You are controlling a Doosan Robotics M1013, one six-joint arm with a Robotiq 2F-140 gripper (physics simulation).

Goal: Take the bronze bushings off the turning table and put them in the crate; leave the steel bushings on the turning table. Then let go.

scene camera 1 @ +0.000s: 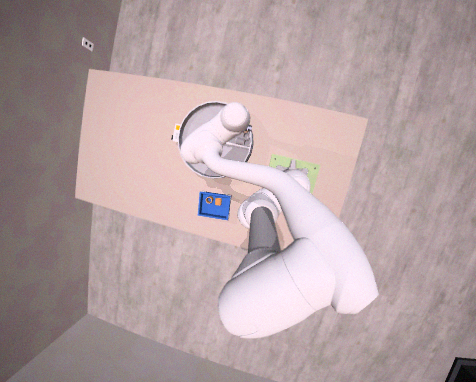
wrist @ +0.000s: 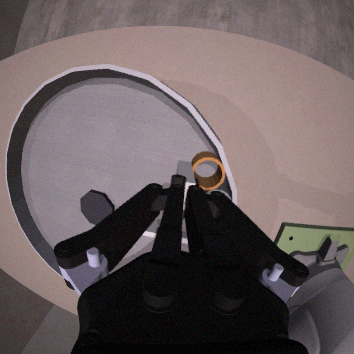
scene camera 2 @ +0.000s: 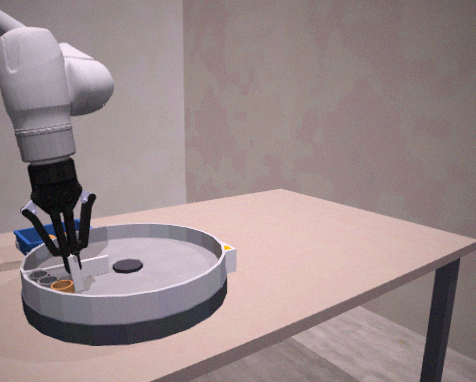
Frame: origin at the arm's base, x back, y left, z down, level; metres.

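Seen in the pictures: gripper, between the fingertips: [wrist: 182, 171] [scene camera 2: 78, 287]; arm's base, origin of its link: [wrist: 307, 276].
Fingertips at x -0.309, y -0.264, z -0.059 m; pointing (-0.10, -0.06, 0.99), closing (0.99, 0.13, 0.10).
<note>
Pixels of each thing's top centre, then the offset from my fingertips to it. "spot": a spot on its surface instead.
- upright bronze bushing, centre of its top: [wrist: 207, 173] [scene camera 2: 62, 284] dx +0.029, dy -0.003, dz -0.017 m
- blue crate, centre of its top: [scene camera 2: 55, 230] [scene camera 1: 213, 205] dx -0.118, dy +0.450, dz +0.026 m
- upright, centre of its top: [scene camera 1: 208, 200] dx -0.152, dy +0.421, dz +0.033 m
- white divider, a spot on its surface: [scene camera 2: 95, 265] spot: dx -0.069, dy +0.076, dz +0.000 m
- white box with a yellow mark, a spot on its surface: [scene camera 2: 231, 259] spot: dx -0.371, dy -0.008, dz +0.042 m
The round grey turning table [scene camera 1: 200, 119] [scene camera 2: 125, 309] [wrist: 100, 130] has a raised rim. An upright bronze bushing [scene camera 2: 63, 287] [wrist: 206, 183] stands inside it, close to the rim. Two steel bushings [scene camera 2: 38, 274] [scene camera 2: 48, 281] stand beside it in scene camera 2; they are mostly hidden in the wrist view. My gripper [scene camera 2: 73, 267] [wrist: 182, 171] is shut and empty, pointing down with its fingertips at a white divider, beside the bronze bushing. The arm hides it in scene camera 1. The blue crate [scene camera 1: 214, 217] [scene camera 2: 29, 240] holds two bronze bushings, one upright [scene camera 1: 206, 200] and one on its side [scene camera 1: 218, 201].
A white divider [scene camera 2: 95, 265] stands on the turning table, near its dark hub [scene camera 2: 128, 265] [wrist: 96, 206]. A white box with a yellow mark [scene camera 1: 177, 132] [scene camera 2: 231, 259] is on the table's outer side. A green plate [scene camera 1: 275, 160] [wrist: 300, 235] with a grey fixture lies beyond the rim.
</note>
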